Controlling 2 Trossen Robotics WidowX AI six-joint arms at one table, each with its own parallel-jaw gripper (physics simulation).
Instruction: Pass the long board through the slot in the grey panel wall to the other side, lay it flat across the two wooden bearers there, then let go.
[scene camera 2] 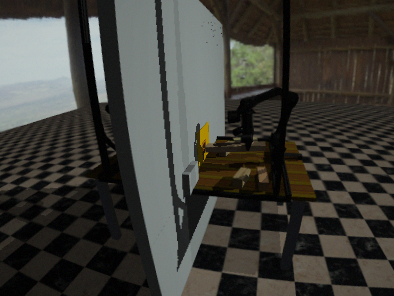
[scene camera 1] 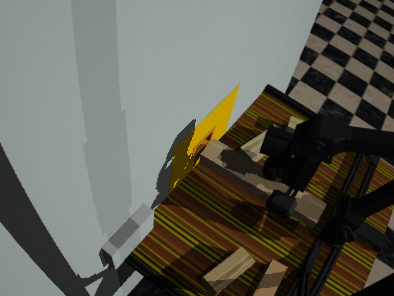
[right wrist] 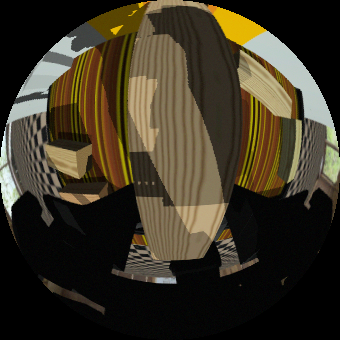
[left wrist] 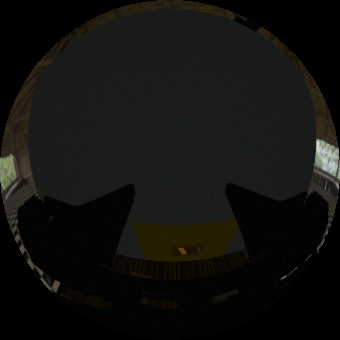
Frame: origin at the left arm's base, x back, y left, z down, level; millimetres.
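Seen in the pictures: left gripper, between the fingertips: [left wrist: 181,188]; right gripper, between the fingertips: [scene camera 2: 248,148] [right wrist: 181,183]; right arm's base, origin of its link: [scene camera 1: 334,235].
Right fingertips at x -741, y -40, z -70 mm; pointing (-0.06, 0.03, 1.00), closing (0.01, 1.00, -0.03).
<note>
A point is followed by its place in that frame.
The long board [scene camera 1: 240,167] @[x -601, y -47, z -87 mm] [scene camera 2: 227,149] @[x -627, y -72, z -72 mm] [right wrist: 172,100] @[x -678, y -49, z -94 mm] is roughly level above the striped table, its far end close in front of the slot [scene camera 1: 204,143] @[x -477, y -15, z -44 mm] [left wrist: 192,250] @[x -442, y -56, z -44 mm]. Any small gap there is hard to judge. The slot is in a yellow plate [scene camera 1: 223,117] @[x -482, y 55, z -95 mm] [scene camera 2: 204,137] @[x -486, y -25, z -121 mm] [left wrist: 155,239] @[x -431, y 51, z -127 mm] on the grey panel wall [scene camera 1: 160,50] @[x -483, y -244, z -493 mm] [scene camera 2: 142,100] @[x -482, y -673, z -438 mm] [left wrist: 170,110] @[x -433, y 11, z -408 mm]. My right gripper [scene camera 1: 291,192] @[x -741, y -40, z -70 mm] [right wrist: 181,183] @[x -741, y -40, z -70 mm] is shut on the board toward its near end. My left gripper [left wrist: 181,188] @[x -350, y 1, z -322 mm] is open and empty, facing the wall from the other side; no board shows through there. Small pale pieces [left wrist: 226,296] @[x -251, y -138, z -19 mm] are low in that view, too dark to identify as bearers.
Wooden blocks [scene camera 1: 229,271] @[x -727, y -264, z -28 mm] [scene camera 1: 271,279] @[x -821, y -221, z -25 mm] [right wrist: 70,159] @[x -728, y -212, z -28 mm] lie at one side of the board. More pale blocks [scene camera 1: 254,146] @[x -586, y 81, z -31 mm] [right wrist: 265,84] @[x -607, y 94, z -31 mm] lie at its other side. A grey block [scene camera 1: 127,234] @[x -505, y -353, z -81 mm] [scene camera 2: 188,175] @[x -509, y -413, z -76 mm] juts from the wall beside the table. Dark frame rails cross the table's near part.
</note>
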